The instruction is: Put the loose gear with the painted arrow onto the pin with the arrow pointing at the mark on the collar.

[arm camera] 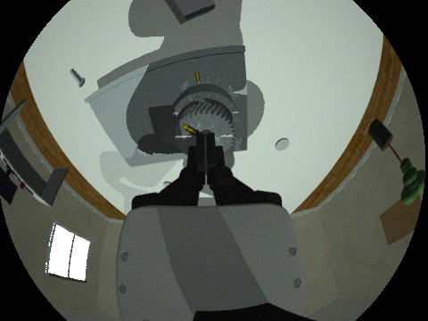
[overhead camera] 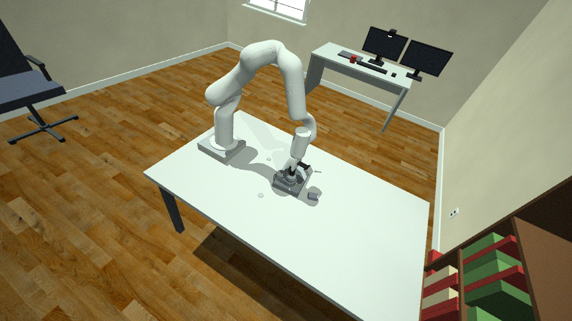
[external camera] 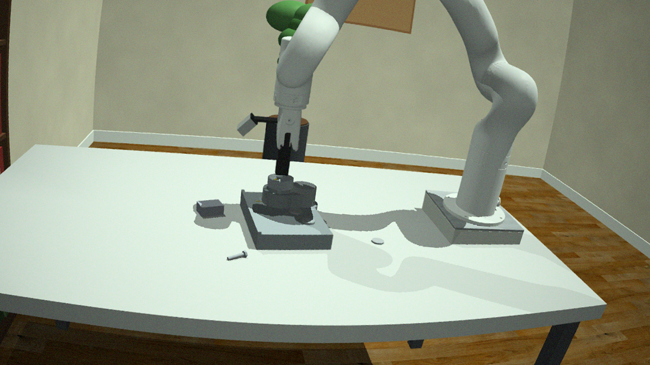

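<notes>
My hand is 40 mm above the toothed gear. The rest, counted from my hand: grey block (170 mm ahead, 120 mm below, 10 mm to the left); screw (230 mm to the left, 120 mm below, 100 mm ahead).
</notes>
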